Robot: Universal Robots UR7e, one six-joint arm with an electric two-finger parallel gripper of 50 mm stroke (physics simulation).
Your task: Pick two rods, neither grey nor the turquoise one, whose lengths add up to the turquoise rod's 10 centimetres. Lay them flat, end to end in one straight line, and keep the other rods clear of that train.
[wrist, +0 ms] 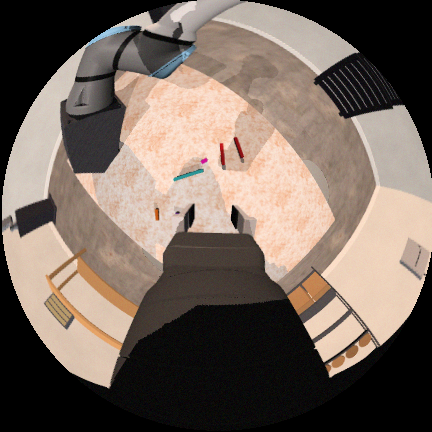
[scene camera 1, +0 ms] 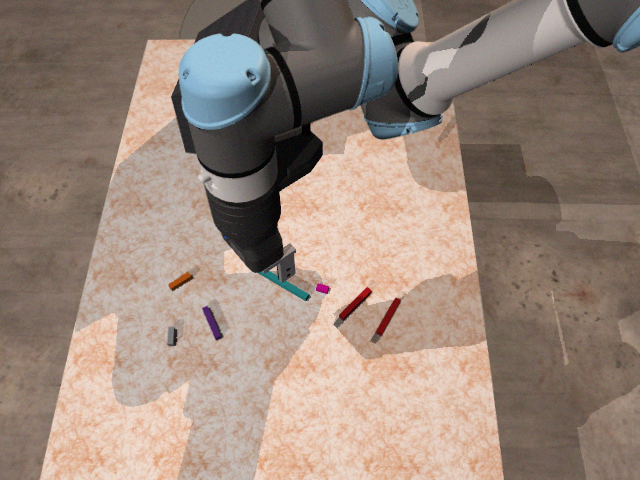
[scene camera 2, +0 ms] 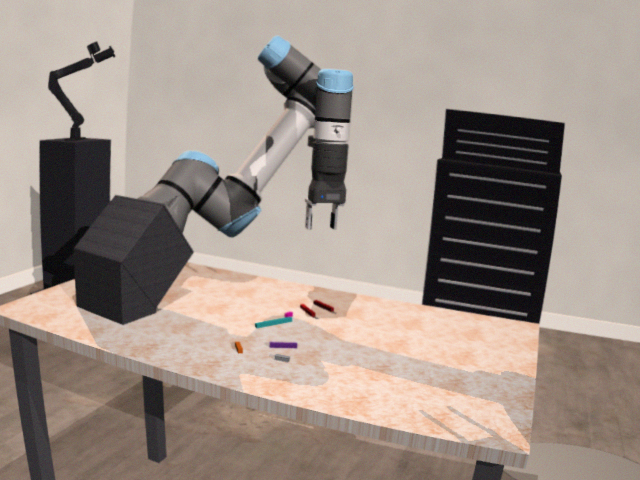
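Pixels of known places: gripper, fingertip midpoint: (wrist: 212,211) (scene camera 1: 273,261) (scene camera 2: 320,228); arm's base, origin of the base link: (wrist: 89,100) (scene camera 2: 154,223).
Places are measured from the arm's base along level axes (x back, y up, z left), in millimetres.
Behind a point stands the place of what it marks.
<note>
The turquoise rod (scene camera 1: 286,286) @(x -359, y -186, z 10 mm) (scene camera 2: 273,322) @(x -353, y -189, z -4 mm) (wrist: 188,175) @(x -355, y -187, z 3 mm) lies mid-table, with a short magenta rod (scene camera 1: 322,288) @(x -361, y -187, z 70 mm) (scene camera 2: 288,314) @(x -360, y -189, z 64 mm) (wrist: 204,161) @(x -363, y -187, z 70 mm) near its right end in scene camera 1, apart from it. Two red rods (scene camera 1: 355,303) @(x -387, y -186, z 126 mm) (scene camera 1: 388,317) @(x -411, y -186, z 180 mm) (scene camera 2: 307,310) @(x -388, y -189, z 118 mm) (scene camera 2: 324,305) @(x -411, y -188, z 175 mm) (wrist: 222,154) @(x -388, y -187, z 125 mm) (wrist: 239,148) @(x -412, y -187, z 178 mm) lie slanted further right, apart. A purple rod (scene camera 1: 211,322) @(x -430, y -186, z -108 mm) (scene camera 2: 283,345) @(x -431, y -190, z -113 mm) and an orange rod (scene camera 1: 180,281) @(x -356, y -187, z -170 mm) (scene camera 2: 238,347) @(x -359, y -187, z -182 mm) (wrist: 157,214) @(x -358, y -188, z -169 mm) lie to the left. The purple rod is mostly hidden by a finger in the wrist view. My gripper (scene camera 1: 276,273) @(x -450, y 48, z 10 mm) (scene camera 2: 321,226) @(x -450, y 48, z 10 mm) (wrist: 212,211) @(x -450, y 48, z 10 mm) is open and empty, high above the table.
A short grey rod (scene camera 1: 171,336) @(x -457, y -187, z -169 mm) (scene camera 2: 282,358) @(x -458, y -190, z -176 mm) lies left of the purple one in scene camera 1. All rods lie separately on the table (scene camera 1: 387,413) @(x -567, y -197, z 176 mm) (scene camera 2: 413,403) @(x -748, y -197, z -227 mm). The arm's black base block (scene camera 2: 124,263) @(x -65, y -51, z -198 mm) (wrist: 95,140) @(x -80, y -60, z -82 mm) stands at one end. A black cabinet (scene camera 2: 491,227) stands beyond the table.
</note>
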